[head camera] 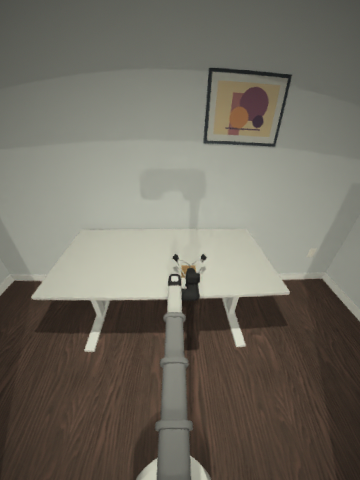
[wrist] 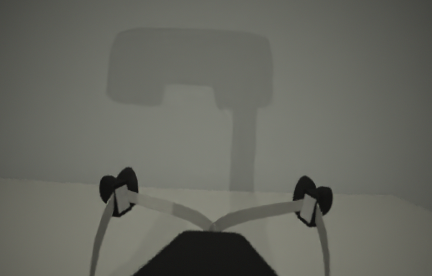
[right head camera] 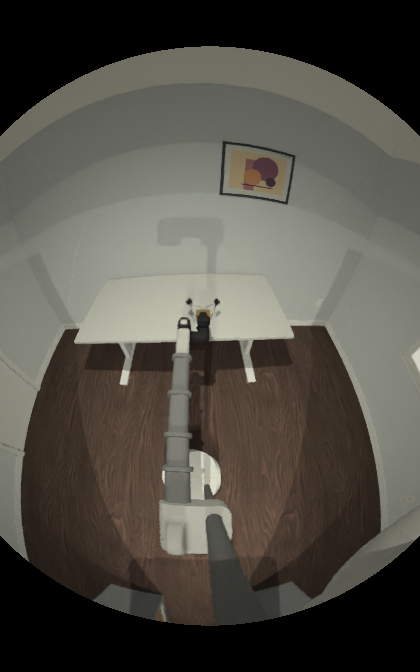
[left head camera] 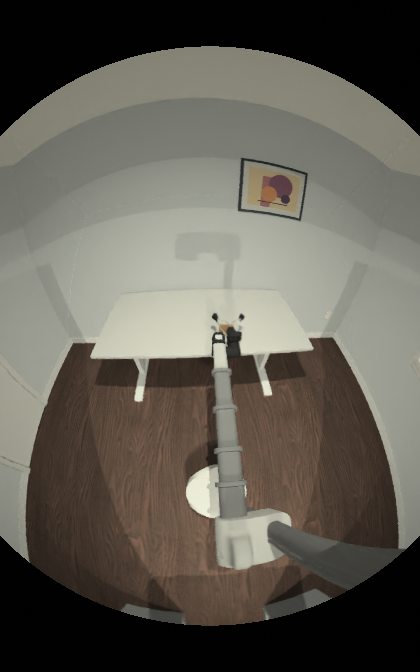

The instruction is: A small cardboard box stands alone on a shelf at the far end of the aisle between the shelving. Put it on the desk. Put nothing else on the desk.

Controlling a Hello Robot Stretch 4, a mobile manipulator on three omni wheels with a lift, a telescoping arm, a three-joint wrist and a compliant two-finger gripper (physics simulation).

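Frame: origin at the robot's base, x right, y ahead, z up, level; metres.
Seen in the pictures: gripper, fingertip midpoint: (head camera: 189, 255) (wrist: 215, 188).
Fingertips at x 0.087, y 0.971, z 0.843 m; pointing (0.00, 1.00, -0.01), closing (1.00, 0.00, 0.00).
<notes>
A point is followed by its place in that frame.
The small brown cardboard box (head camera: 188, 270) (left head camera: 226, 328) (right head camera: 203, 312) sits on the white desk (head camera: 115, 260) {x -0.419, y 1.094, z 0.693 m} (left head camera: 145, 320) (right head camera: 130, 305) (wrist: 40, 230) {x -0.235, y 1.169, z 0.693 m}, right of its middle, partly covered by the wrist in the head views. My gripper (head camera: 189, 257) {x 0.087, y 0.971, z 0.843 m} (left head camera: 228, 317) (right head camera: 203, 301) (wrist: 215, 188) {x 0.087, y 0.971, z 0.843 m} is open, with its fingers spread wide and nothing between them. It hangs above the desk by the box, apart from it. The box does not show in the wrist view, where the dark gripper body covers the lower middle.
My telescoping arm (head camera: 175, 380) {x 0.004, y 0.282, z 0.957 m} (left head camera: 227, 430) (right head camera: 178, 415) reaches forward over the wood floor and across the desk's front edge. A wall with a framed picture (head camera: 245, 110) {x 0.475, y 1.579, z 1.625 m} stands behind the desk. Grey slab-like edges (left head camera: 155, 615) (right head camera: 130, 600) show low in both side head views.
</notes>
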